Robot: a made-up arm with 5 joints. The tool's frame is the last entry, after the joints.
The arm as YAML. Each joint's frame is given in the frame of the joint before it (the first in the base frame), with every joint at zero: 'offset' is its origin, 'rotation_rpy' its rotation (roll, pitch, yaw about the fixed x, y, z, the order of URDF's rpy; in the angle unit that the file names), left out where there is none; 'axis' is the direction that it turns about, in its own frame. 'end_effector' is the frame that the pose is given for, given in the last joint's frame.
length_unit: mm
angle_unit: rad
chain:
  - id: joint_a
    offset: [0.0, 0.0, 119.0]
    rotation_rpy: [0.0, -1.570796, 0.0]
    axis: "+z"
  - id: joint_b
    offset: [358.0, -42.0, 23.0]
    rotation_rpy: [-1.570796, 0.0, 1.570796]
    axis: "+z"
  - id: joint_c
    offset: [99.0, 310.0, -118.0]
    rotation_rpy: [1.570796, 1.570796, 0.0]
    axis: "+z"
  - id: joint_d
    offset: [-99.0, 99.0, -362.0]
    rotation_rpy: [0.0, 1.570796, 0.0]
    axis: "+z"
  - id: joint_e
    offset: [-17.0, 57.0, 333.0]
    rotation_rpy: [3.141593, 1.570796, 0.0]
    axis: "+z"
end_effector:
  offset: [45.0, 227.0, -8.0]
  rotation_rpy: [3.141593, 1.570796, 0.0]
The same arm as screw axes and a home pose.
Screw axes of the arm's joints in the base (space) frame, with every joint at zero. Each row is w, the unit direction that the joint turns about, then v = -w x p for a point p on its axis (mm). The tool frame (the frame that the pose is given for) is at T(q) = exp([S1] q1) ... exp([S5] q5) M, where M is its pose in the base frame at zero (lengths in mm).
S1 = (-1, 0, 0, 0, -119, 0)
S2 = (0, 0, -1, 42, -23, 0)
S3 = (-1, 0, 0, 0, -595, 57)
S4 = (0, 0, 1, 156, -649, 0)
S5 = (-1, 0, 0, 0, -829, 213)
M: xyz 640 -14 784 (mm) quaternion w x y z 1 0 0 0

